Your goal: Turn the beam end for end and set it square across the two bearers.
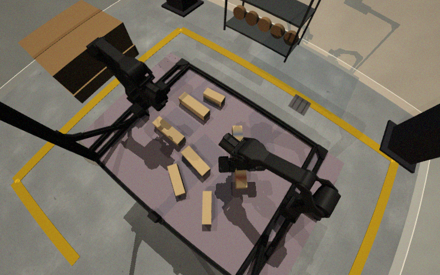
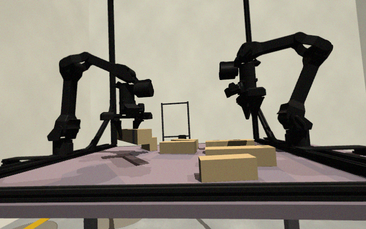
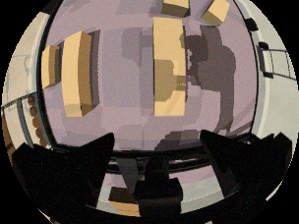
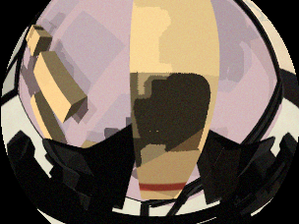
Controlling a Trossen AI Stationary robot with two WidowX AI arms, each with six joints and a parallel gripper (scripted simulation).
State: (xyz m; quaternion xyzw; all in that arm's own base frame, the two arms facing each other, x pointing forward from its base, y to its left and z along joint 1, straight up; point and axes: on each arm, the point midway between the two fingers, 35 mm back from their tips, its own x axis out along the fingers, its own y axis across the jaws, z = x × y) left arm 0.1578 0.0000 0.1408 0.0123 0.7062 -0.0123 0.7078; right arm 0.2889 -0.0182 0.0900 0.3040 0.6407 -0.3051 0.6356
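The beam is 4 cm ahead of my right hand, 3 cm to the left of it and 2 cm below it.
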